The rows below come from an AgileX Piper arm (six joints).
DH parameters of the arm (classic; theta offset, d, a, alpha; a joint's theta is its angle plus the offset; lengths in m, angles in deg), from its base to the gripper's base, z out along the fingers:
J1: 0 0.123 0 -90
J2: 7.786 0 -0.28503 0
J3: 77.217 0 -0.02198 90
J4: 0 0.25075 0 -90
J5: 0 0 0 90
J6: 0 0.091 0 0
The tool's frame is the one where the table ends.
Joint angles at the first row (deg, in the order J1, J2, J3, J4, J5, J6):
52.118 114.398 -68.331 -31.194 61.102 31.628
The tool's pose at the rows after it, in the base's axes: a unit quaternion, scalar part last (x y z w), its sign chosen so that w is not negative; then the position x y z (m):
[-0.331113, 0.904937, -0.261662, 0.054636, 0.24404, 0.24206, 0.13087]
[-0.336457, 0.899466, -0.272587, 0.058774, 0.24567, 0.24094, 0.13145]
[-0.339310, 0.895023, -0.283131, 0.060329, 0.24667, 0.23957, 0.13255]
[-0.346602, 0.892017, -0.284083, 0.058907, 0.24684, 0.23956, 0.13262]
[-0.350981, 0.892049, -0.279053, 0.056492, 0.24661, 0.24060, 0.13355]
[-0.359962, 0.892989, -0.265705, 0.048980, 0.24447, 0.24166, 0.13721]
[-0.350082, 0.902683, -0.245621, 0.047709, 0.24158, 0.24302, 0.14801]
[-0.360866, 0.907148, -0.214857, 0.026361, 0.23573, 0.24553, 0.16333]
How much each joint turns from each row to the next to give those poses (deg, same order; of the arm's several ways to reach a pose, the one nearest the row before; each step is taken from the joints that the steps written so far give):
0.001 1.158 0.000 -1.457 2.529 -0.781
0.000 0.090 0.001 -1.503 0.472 0.000
-0.001 0.001 0.000 -1.132 0.759 0.000
0.001 -0.001 0.000 -0.127 -0.019 -0.863
0.000 -0.114 -0.223 0.656 -0.122 -0.946
-0.001 -0.751 -0.128 1.921 -0.136 -2.299
0.000 -1.736 -0.528 2.710 0.582 -0.736
0.000 -2.174 -1.272 5.243 2.009 -4.945

